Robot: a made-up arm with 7 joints.
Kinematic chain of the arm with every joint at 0, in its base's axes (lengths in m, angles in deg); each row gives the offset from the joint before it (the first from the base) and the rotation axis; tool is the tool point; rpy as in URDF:
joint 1: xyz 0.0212 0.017 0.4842 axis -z
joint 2: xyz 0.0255 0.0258 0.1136 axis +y
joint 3: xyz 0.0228 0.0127 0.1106 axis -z
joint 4: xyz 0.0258 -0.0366 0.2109 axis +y
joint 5: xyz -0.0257 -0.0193 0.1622 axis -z
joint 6: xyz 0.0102 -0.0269 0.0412 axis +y
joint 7: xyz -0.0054 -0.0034 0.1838 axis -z
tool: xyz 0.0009 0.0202 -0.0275 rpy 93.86 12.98 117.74
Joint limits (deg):
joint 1: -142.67..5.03
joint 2: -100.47..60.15
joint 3: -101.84..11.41
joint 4: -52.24..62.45
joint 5: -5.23..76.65
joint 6: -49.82..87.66
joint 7: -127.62..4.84
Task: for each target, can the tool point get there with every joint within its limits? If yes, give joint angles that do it. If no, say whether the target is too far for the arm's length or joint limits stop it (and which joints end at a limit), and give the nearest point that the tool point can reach.
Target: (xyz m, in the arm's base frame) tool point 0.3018 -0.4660 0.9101
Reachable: yes | joints -111.06 -57.92 -28.60 -17.45 12.88 3.56 -81.00
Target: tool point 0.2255 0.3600 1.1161
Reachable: yes | joints -27.91 16.29 -91.52 8.22 21.66 69.65 -94.08
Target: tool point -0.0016 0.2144 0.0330
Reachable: no: joint limits stop it (at a limit: joint 1, joint 2, joint 3, joint 4, joint 6, joint 7) | nearest point -0.2667 0.1105 0.2614 | short by 0.365 m
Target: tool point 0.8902 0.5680 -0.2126
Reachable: no: too far | nearest point 0.5291 0.3391 0.4742 | short by 0.809 m
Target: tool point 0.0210 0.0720 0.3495
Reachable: no: joint limits stop it (at a limit: joint 1, joint 2, joint 3, joint 4, joint 6) | nearest point -0.2646 0.0918 0.2590 | short by 0.300 m
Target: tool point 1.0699 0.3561 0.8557
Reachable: no: too far | nearest point 0.6881 0.2326 0.7807 | short by 0.408 m
